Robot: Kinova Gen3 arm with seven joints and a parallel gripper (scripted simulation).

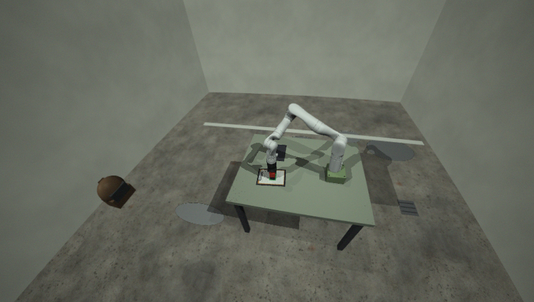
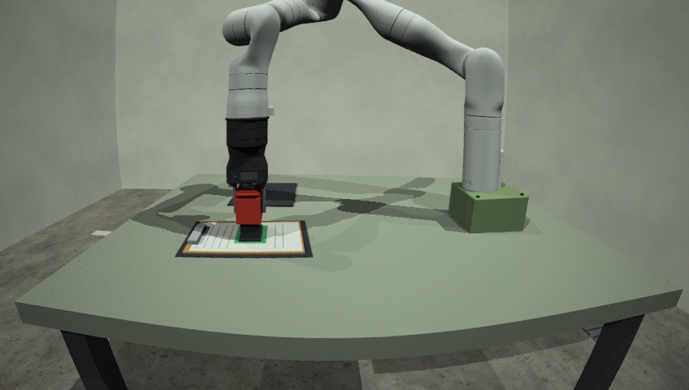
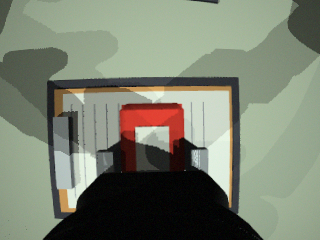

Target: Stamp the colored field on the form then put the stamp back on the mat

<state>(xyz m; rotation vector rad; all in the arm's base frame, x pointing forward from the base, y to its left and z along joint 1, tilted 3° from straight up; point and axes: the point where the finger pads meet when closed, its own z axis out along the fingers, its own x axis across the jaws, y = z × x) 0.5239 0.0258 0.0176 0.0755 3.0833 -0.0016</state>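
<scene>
My hand is 2 cm above the red stamp. Round my hand: clipboard (6 cm below, 2 cm ahead, 1 cm to the left); dark mat (31 cm to the right, 7 cm below, 3 cm behind).
</scene>
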